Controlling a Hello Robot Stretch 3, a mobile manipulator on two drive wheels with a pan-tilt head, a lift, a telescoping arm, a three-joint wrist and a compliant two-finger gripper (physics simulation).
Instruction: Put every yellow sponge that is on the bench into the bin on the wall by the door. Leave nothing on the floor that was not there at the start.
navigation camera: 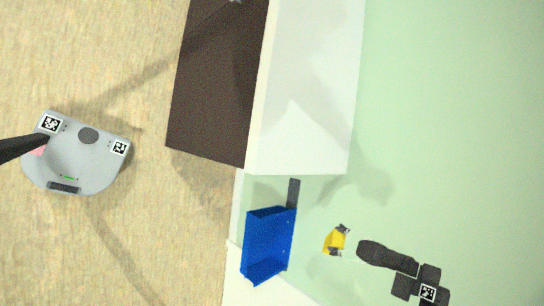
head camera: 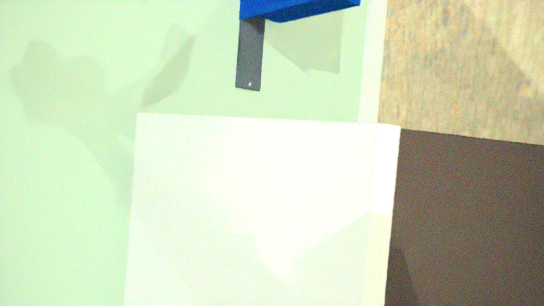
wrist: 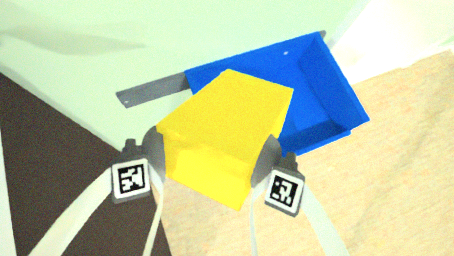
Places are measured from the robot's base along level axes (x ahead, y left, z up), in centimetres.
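Where they show: gripper, fingertip midpoint: [navigation camera: 333, 238] [wrist: 212, 149]; robot's base, link origin: [navigation camera: 88, 134].
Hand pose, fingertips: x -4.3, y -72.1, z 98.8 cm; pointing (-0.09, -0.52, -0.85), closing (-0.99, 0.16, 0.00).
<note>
Each offset is from my fingertips to the top centre of the thing. "*": to the spot under its first point. Level surfaces: height alone.
A yellow sponge [navigation camera: 334, 241] [wrist: 225, 125] is held between the two fingertips of my gripper [navigation camera: 338, 241] [wrist: 212, 149], which is shut on it. The blue open-topped bin {dy -18.5, dx -11.9, dz -36.4 cm} [head camera: 300, 9] [navigation camera: 268, 240] [wrist: 315, 95] is on the green wall, past the end of the bench. In the wrist view the sponge covers the left part of the bin; in the navigation view it shows to the right of the bin, apart from it in the picture. The bench {dz -7.8 cm} [head camera: 260, 170] [navigation camera: 300, 145] has a white top and dark brown sides. The far part of the bench is outside the views.
A grey strip {* dy -25.3, dx +12.4, dz -40.0 cm} [head camera: 250, 55] [navigation camera: 293, 193] [wrist: 152, 90] runs along the wall from the bin toward the bench. My grey base [navigation camera: 75, 155] stands on the tan floor {dz -98.8 cm} [navigation camera: 165, 240] beside the bench's brown front. A white surface [navigation camera: 250, 292] is beside the bin's far end.
</note>
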